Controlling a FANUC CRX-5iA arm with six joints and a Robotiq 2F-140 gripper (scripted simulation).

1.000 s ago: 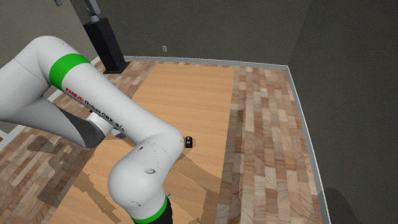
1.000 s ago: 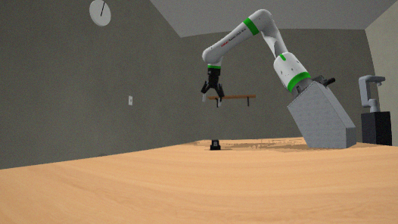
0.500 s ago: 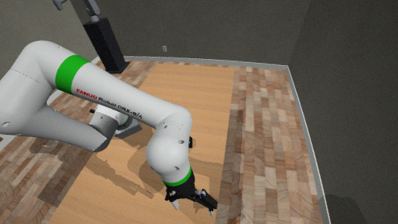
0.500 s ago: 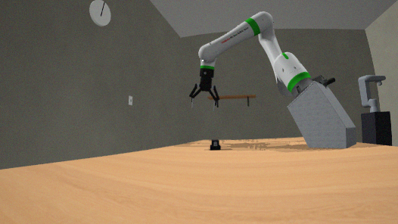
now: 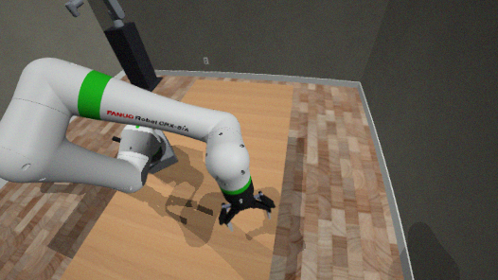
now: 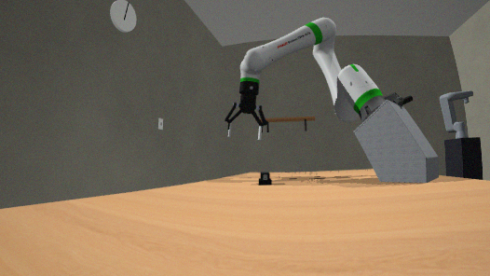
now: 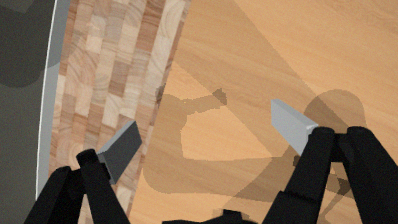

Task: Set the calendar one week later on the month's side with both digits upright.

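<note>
My hand is 12 cm past the black calendar cube, 27 cm to the right of it and 17 cm above it. From my hand the other things lie so: black cube (13 cm behind, 31 cm to the left, 17 cm below); black tray (12 cm behind, 29 cm to the left, 19 cm below).
</note>
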